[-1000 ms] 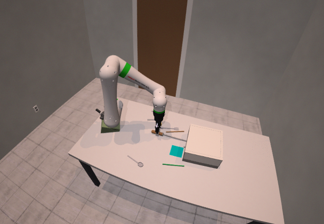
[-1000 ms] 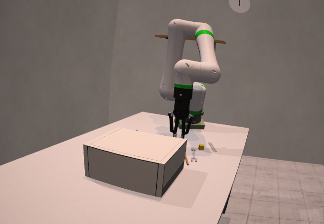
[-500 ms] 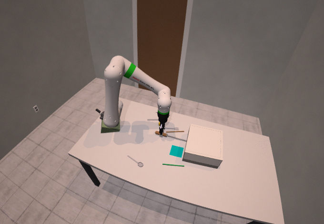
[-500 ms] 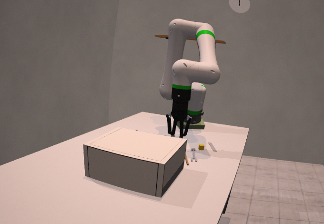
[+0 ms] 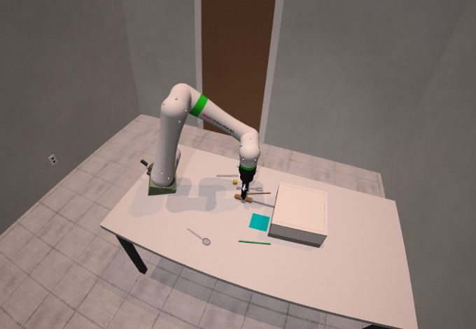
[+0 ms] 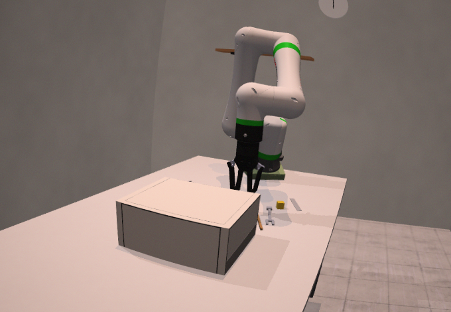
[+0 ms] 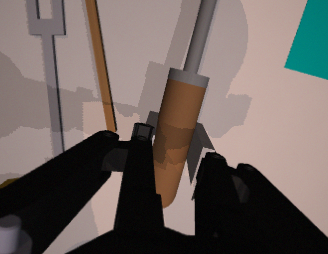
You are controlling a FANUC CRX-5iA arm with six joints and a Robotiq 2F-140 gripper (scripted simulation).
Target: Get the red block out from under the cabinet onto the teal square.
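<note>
My hand is 15 cm short of the teal square, 10 cm to the left of it and 4 cm above it. The rest, counted from my hand: brown stick 5 cm ahead, 9 cm to the left, 3 cm below; then hook tool 13 cm ahead, 1 cm to the right, 2 cm below; then grey wrench 1 cm behind, 11 cm to the left, 3 cm below.
</note>
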